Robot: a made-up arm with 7 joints.
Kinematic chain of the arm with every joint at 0, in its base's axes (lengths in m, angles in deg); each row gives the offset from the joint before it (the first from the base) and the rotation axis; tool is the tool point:
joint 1: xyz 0 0.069 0 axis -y
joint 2: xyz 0 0.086 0 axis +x
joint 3: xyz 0 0 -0.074 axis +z
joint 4: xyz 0 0 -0.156 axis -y
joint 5: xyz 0 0 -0.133 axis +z
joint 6: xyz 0 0 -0.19 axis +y
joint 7: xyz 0 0 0 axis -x
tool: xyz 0 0 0
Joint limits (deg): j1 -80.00..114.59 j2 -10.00..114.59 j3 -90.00..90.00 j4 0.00..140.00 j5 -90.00..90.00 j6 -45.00..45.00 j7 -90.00..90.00
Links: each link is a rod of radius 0.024 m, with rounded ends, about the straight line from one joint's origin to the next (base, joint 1, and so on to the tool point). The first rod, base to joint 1, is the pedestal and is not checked.
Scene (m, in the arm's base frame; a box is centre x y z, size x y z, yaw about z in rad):
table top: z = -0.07
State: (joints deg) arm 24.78 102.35 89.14 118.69 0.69 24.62 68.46
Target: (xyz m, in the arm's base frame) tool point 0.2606 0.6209 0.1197
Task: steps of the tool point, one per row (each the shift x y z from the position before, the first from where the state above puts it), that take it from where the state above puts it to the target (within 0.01 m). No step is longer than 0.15 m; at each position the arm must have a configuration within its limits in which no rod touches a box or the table.
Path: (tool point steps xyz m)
1: 0.0653 0.0596 0.0682
2: 0.0887 0.0678 0.0348
3: 0.0939 0.0722 -0.0049
4: 0.0799 0.0730 -0.0413
5: 0.0517 0.0692 -0.0660
6: 0.0165 0.0615 -0.0739
7: -0.0165 0.0500 -0.0648

